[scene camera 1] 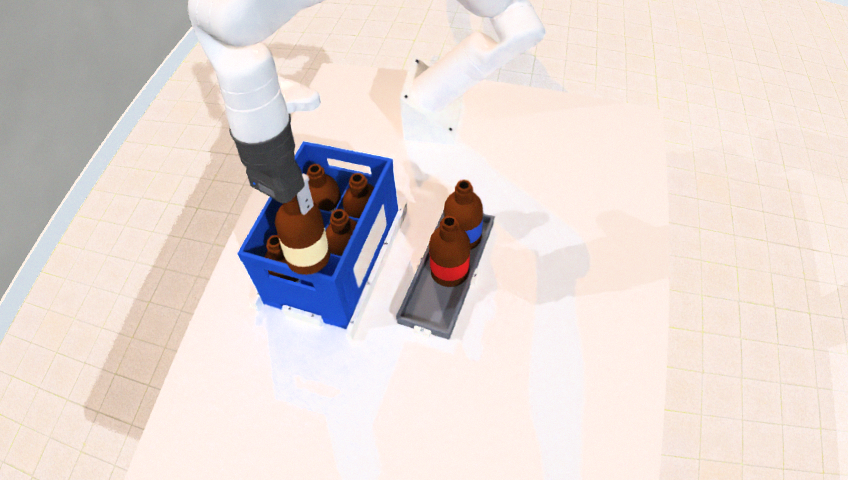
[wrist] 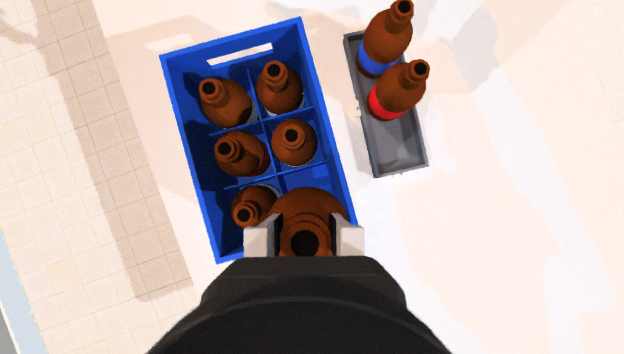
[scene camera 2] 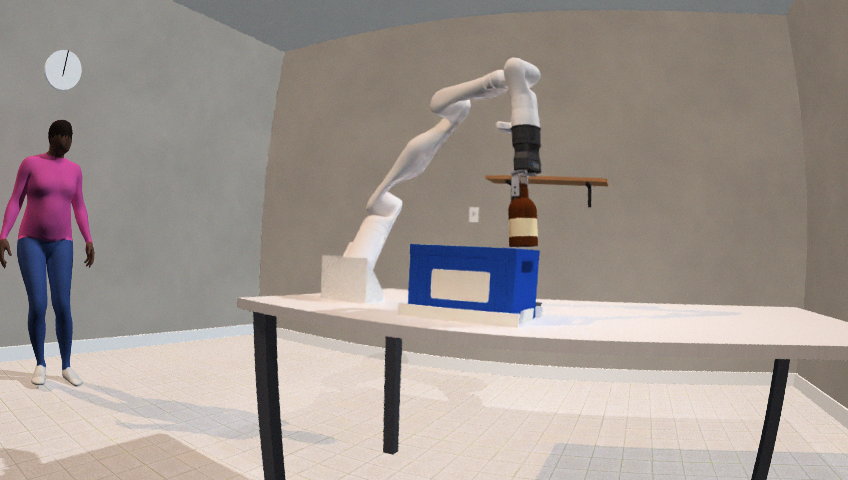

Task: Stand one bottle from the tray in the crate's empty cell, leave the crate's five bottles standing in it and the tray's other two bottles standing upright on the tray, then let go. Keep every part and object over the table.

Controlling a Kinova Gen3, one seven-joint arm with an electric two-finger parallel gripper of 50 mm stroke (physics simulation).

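Pixels of known places: gripper, between the fingertips: [scene camera 1: 296, 203] [wrist: 306, 228] [scene camera 2: 520, 197]; arm's base, origin of its link: [scene camera 1: 427, 94] [scene camera 2: 355, 271].
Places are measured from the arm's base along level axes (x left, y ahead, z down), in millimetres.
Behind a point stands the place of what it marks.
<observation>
My gripper [scene camera 1: 299, 199] {x -87, y 511, z -216 mm} [scene camera 2: 520, 180] [wrist: 306, 228] {x -87, y 511, z -216 mm} is shut on the neck of the cream-labelled brown bottle [scene camera 1: 302, 234] {x -70, y 548, z -193 mm} [scene camera 2: 523, 221] {x -125, y 529, z -153 mm} [wrist: 306, 205] {x -81, y 496, z -209 mm}. The bottle hangs upright, its base just above the rim level of the blue crate [scene camera 1: 303, 297] {x -114, y 547, z 8 mm} [scene camera 2: 464, 254] {x -206, y 409, z -68 mm} [wrist: 181, 112] {x -191, y 340, z -81 mm}, over its near end. In the wrist view it partly covers the empty corner cell [wrist: 312, 179] {x -67, y 485, z 81 mm}. The crate's five bottles stand in the other cells. On the grey tray [scene camera 1: 425, 309] {x 91, y 491, z 83 mm} [wrist: 400, 160] {x 106, y 514, z 84 mm} the red-labelled bottle [scene camera 1: 449, 252] {x 125, y 429, z -23 mm} [wrist: 398, 92] {x 99, y 410, z -31 mm} and the blue-labelled bottle [scene camera 1: 464, 208] {x 136, y 335, z -32 mm} [wrist: 385, 42] {x 111, y 332, z -27 mm} stand upright. The tray's bottles are hidden in scene camera 2's view.
The crate stands within low white strips [scene camera 1: 303, 315] {x -123, y 558, z 60 mm} [scene camera 2: 458, 314] {x -217, y 406, z 71 mm} on the table [scene camera 1: 505, 416] {x 266, y 671, z 89 mm} [scene camera 2: 714, 327] {x -128, y 1067, z 89 mm}. The tray is a short gap to the crate's right in scene camera 1's view. The arm's white base [scene camera 1: 428, 124] {x 14, y 66, z 30 mm} [scene camera 2: 343, 278] {x -49, y -10, z 21 mm} stands behind them. A person [scene camera 2: 52, 199] stands beyond the table.
</observation>
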